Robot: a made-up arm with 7 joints. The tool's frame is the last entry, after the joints.
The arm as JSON. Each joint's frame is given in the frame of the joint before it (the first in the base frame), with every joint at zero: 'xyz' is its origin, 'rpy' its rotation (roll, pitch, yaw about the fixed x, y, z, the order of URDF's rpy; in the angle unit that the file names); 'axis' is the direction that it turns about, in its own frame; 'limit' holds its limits. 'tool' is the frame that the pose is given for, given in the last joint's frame.
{
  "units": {
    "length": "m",
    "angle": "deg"
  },
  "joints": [
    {
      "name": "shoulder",
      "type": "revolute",
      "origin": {
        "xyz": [
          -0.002,
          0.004,
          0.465
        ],
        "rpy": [
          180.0,
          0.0,
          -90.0
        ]
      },
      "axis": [
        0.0,
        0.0,
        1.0
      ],
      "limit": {
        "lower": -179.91,
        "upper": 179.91
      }
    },
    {
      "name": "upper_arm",
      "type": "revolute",
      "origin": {
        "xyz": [
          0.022,
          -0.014,
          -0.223
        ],
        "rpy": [
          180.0,
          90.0,
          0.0
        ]
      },
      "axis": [
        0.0,
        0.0,
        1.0
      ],
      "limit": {
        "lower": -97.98,
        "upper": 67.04
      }
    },
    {
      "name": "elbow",
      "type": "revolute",
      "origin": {
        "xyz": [
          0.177,
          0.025,
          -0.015
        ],
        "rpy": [
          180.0,
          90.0,
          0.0
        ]
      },
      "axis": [
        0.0,
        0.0,
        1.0
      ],
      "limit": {
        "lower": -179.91,
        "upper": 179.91
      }
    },
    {
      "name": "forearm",
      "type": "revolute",
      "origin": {
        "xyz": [
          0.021,
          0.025,
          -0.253
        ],
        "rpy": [
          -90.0,
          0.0,
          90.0
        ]
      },
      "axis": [
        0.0,
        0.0,
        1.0
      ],
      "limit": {
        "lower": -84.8,
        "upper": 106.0
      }
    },
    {
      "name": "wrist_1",
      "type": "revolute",
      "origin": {
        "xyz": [
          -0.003,
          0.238,
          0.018
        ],
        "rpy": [
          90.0,
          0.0,
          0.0
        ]
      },
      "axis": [
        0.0,
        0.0,
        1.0
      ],
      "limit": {
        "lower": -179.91,
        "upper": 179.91
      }
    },
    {
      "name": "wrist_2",
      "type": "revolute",
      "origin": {
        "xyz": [
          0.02,
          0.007,
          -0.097
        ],
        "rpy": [
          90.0,
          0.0,
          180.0
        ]
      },
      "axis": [
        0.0,
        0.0,
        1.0
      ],
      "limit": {
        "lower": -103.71,
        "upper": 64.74
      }
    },
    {
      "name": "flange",
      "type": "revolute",
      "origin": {
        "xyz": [
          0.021,
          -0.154,
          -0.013
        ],
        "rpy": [
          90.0,
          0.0,
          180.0
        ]
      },
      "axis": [
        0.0,
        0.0,
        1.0
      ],
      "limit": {
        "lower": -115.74,
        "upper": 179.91
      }
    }
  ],
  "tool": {
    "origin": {
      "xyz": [
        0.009,
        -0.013,
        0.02
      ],
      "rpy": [
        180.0,
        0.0,
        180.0
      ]
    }
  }
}
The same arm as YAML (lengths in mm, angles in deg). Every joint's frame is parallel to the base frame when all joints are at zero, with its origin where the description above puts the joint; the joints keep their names.
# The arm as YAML. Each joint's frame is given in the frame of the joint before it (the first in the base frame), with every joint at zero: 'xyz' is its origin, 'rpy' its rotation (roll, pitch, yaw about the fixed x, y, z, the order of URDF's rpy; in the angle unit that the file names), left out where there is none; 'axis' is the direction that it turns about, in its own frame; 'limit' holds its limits. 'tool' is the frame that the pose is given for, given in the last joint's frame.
units:
  length: mm
  angle: deg
joints:
  - name: shoulder
    type: revolute
    origin:
      xyz: [-2.0, 4.0, 465.0]
    axis: [0.0, 0.0, -1.0]
    limit:
      lower: -179.91
      upper: 179.91
  - name: upper_arm
    type: revolute
    origin:
      xyz: [14.0, -22.0, 223.0]
    axis: [0.0, 1.0, 0.0]
    limit:
      lower: -97.98
      upper: 67.04
  - name: elbow
    type: revolute
    origin:
      xyz: [25.0, -15.0, 177.0]
    axis: [0.0, 0.0, -1.0]
    limit:
      lower: -179.91
      upper: 179.91
  - name: forearm
    type: revolute
    origin:
      xyz: [-25.0, -21.0, 253.0]
    axis: [0.0, 1.0, 0.0]
    limit:
      lower: -84.8
      upper: 106.0
  - name: wrist_1
    type: revolute
    origin:
      xyz: [3.0, 18.0, 238.0]
    axis: [0.0, 0.0, -1.0]
    limit:
      lower: -179.91
      upper: 179.91
  - name: wrist_2
    type: revolute
    origin:
      xyz: [-20.0, 7.0, 97.0]
    axis: [0.0, 1.0, 0.0]
    limit:
      lower: -103.71
      upper: 64.74
  - name: flange
    type: revolute
    origin:
      xyz: [21.0, -13.0, 154.0]
    axis: [0.0, 0.0, -1.0]
    limit:
      lower: -115.74
      upper: 179.91
tool:
  origin:
    xyz: [-9.0, -13.0, -20.0]

